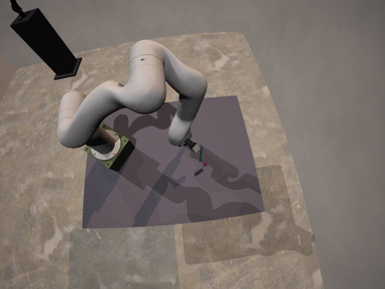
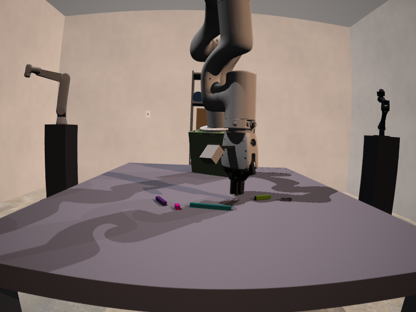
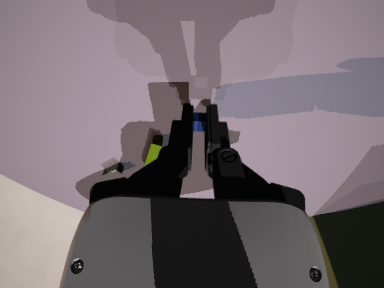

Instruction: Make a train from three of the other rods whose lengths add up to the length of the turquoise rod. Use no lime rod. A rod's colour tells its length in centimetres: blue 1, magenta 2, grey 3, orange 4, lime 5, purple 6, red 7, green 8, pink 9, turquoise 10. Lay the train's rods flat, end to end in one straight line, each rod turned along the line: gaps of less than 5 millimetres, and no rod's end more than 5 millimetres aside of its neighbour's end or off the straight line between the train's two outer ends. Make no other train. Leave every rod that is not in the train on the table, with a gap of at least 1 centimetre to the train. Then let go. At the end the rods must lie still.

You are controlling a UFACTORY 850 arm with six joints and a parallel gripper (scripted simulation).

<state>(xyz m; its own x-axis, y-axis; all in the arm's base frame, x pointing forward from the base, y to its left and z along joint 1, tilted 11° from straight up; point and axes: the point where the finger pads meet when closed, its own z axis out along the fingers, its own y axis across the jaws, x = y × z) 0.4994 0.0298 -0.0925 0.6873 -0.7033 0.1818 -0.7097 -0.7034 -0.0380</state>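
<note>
The blue rod lies 2 cm below my hand. Round my hand: grey rod: 14 cm to the left, 3 cm below, 1 cm ahead; then turquoise rod: 10 cm ahead, 7 cm to the right, 3 cm below; then lime rod: 8 cm to the left, 3 cm below, 1 cm behind.
</note>
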